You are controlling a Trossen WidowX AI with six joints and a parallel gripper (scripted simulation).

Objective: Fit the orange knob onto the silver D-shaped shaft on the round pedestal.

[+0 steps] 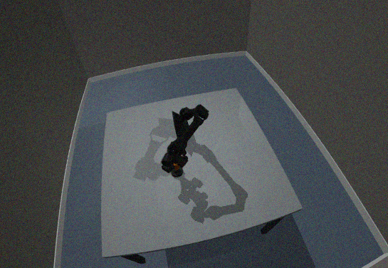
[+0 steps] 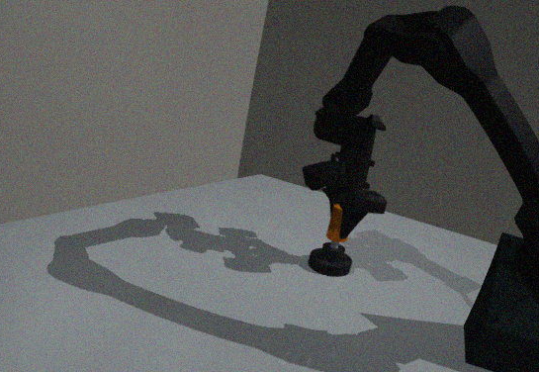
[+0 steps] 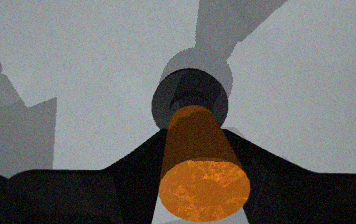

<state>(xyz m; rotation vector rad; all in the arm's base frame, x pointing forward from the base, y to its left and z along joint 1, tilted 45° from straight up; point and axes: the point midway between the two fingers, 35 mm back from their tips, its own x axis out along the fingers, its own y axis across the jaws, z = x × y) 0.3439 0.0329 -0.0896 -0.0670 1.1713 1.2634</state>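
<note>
Right now my gripper tip is 4 cm above the round dark pedestal. Round my gripper tip: orange knob 3 cm above.
</note>
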